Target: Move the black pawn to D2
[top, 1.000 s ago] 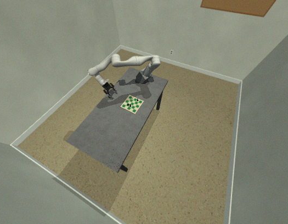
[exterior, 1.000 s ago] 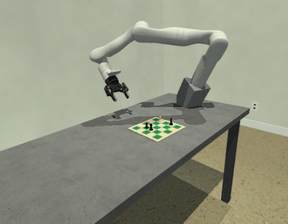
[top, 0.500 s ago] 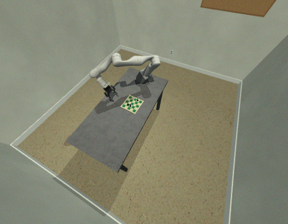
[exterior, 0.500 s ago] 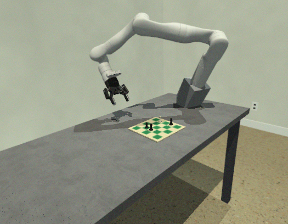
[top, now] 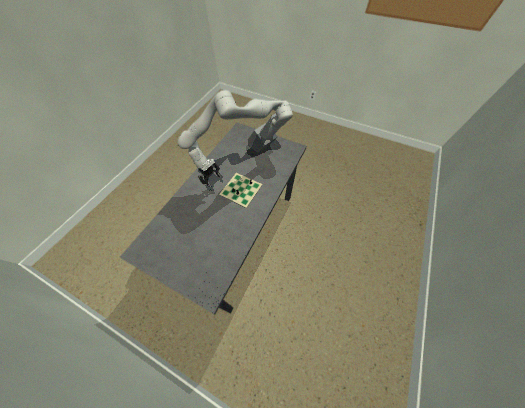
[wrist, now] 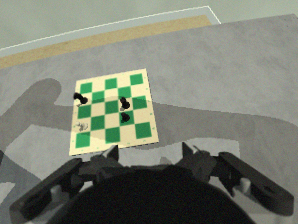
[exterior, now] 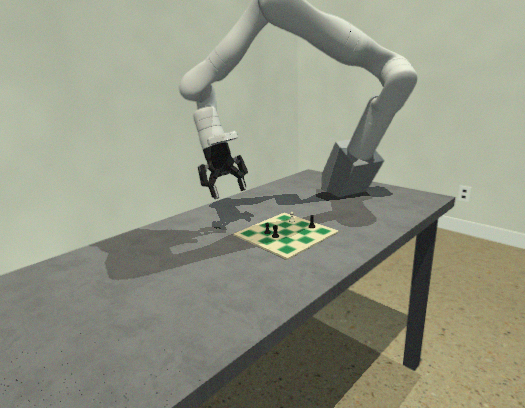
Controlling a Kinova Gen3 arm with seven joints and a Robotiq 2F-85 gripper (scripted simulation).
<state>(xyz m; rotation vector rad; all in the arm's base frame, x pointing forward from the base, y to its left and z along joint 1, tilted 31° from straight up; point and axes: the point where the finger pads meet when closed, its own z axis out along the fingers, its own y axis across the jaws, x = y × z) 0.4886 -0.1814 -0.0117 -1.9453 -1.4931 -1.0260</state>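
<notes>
Right now the black pawn is 4 cm behind my hand, 10 cm to the left of it and 10 cm below it. The rest, counted from my hand: white piece 15 cm behind, 11 cm to the left, 10 cm below; green-and-cream chessboard 8 cm behind, 14 cm to the left, 12 cm below.
</notes>
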